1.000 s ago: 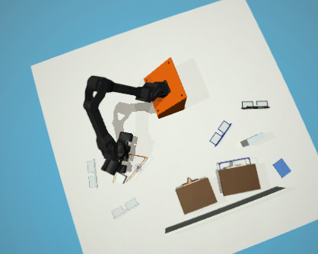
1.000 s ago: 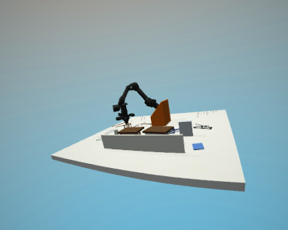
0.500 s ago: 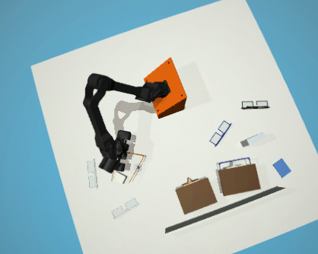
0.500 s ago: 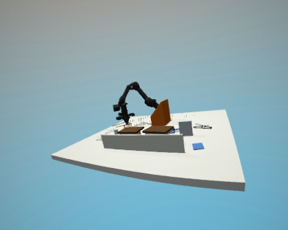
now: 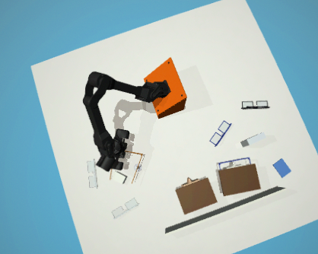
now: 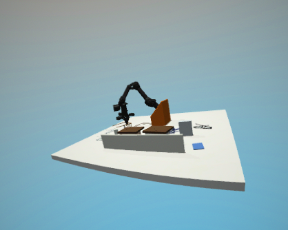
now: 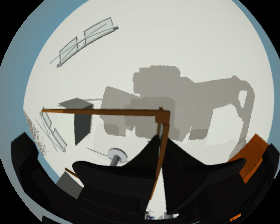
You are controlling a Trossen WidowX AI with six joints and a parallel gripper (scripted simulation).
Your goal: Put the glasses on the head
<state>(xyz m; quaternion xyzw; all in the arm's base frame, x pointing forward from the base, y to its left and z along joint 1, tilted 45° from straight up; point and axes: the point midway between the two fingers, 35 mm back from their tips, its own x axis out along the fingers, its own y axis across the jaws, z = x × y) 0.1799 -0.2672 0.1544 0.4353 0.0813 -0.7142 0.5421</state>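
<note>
The white cube lies 120 mm ahead of my gripper tip, 70 mm to the right of it and 30 mm below it. Also, from my gripper tip: long grey wall (450 mm ahead, 350 mm to the left); then grey-white block (190 mm ahead, 620 mm to the left); then blue card (380 mm ahead, 720 mm to the left, 60 mm below).
</note>
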